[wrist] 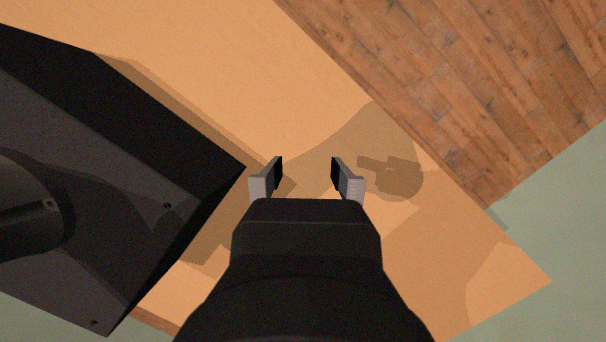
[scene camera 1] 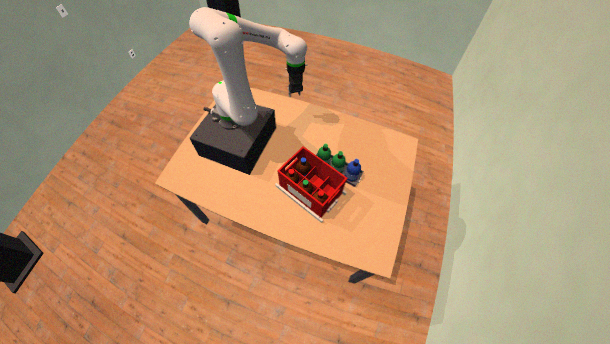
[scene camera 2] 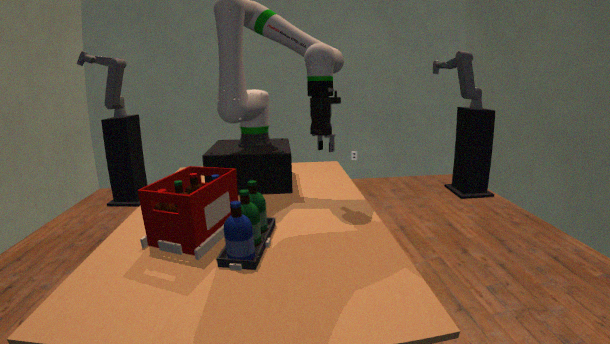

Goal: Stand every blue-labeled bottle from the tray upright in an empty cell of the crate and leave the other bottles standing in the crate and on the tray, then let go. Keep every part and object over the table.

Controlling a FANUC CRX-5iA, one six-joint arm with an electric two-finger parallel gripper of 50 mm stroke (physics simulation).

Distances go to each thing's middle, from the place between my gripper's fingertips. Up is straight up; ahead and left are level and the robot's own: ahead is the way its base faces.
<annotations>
The blue-labeled bottle [scene camera 2: 238, 231] is 46 cm ahead of my hand, 26 cm to the right of it and 10 cm below it.
</annotations>
